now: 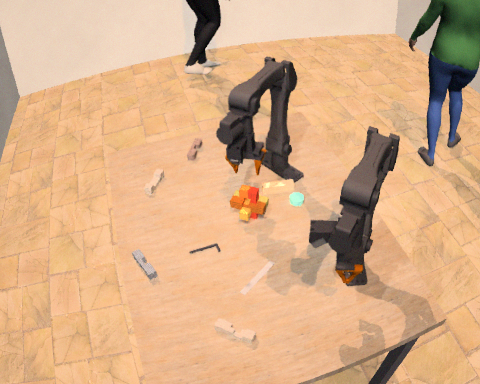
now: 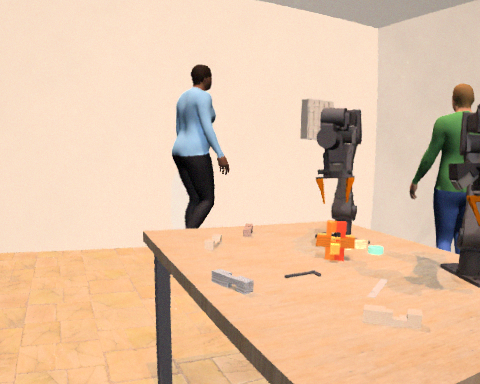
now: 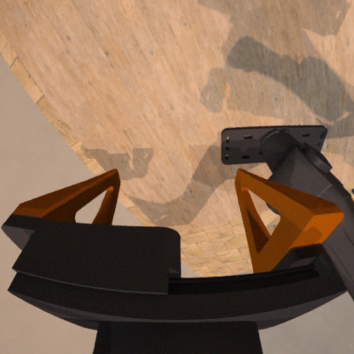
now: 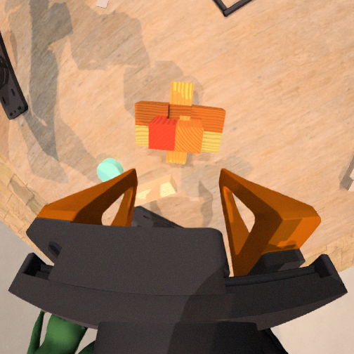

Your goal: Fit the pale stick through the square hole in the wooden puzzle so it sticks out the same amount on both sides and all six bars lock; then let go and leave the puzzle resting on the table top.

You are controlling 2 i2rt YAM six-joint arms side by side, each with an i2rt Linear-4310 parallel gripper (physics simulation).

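Pixels of known places: left gripper, fingertip midpoint: [image 1: 346,269]; right gripper, fingertip midpoint: [image 1: 247,173] [image 2: 335,203]; left arm's base, link origin: [image 1: 352,260] [image 2: 467,276]; right arm's base, link origin: [image 1: 279,167].
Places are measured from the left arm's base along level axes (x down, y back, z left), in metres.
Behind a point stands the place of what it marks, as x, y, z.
The wooden puzzle [image 1: 258,206] @(-0.070, -0.301, -0.182) [image 2: 324,240] @(-0.061, -0.371, -0.201) [image 4: 162,134] stands upright on the table, made of red, orange and yellow bars. A dark square hole [image 2: 336,234] shows in its front face above a yellow bar end. The pale stick [image 1: 278,187] @(-0.023, -0.230, -0.326) [image 2: 360,244] @(-0.016, -0.201, -0.331) [image 4: 156,190] lies on the table beside the puzzle, towards the arm bases. My right gripper [image 1: 247,173] @(-0.168, -0.335, -0.230) [image 2: 336,202] @(-0.168, -0.335, -0.230) [image 4: 177,174] is open and empty, above and slightly behind the puzzle. My left gripper [image 1: 349,274] @(-0.166, -0.070, 0.159) [image 3: 177,175] is open and empty, far from the puzzle.
A mint disc [image 1: 296,199] @(-0.019, -0.170, -0.268) lies near the pale stick. A black hex key [image 1: 205,248] @(-0.005, -0.468, -0.060), a thin whitish strip [image 1: 257,277] @(-0.001, -0.304, 0.053), a grey notched bar [image 1: 144,264] @(-0.028, -0.651, 0.032) and several other notched bars, one [image 1: 235,331] @(-0.015, -0.363, 0.257) at the front, lie spread over the table.
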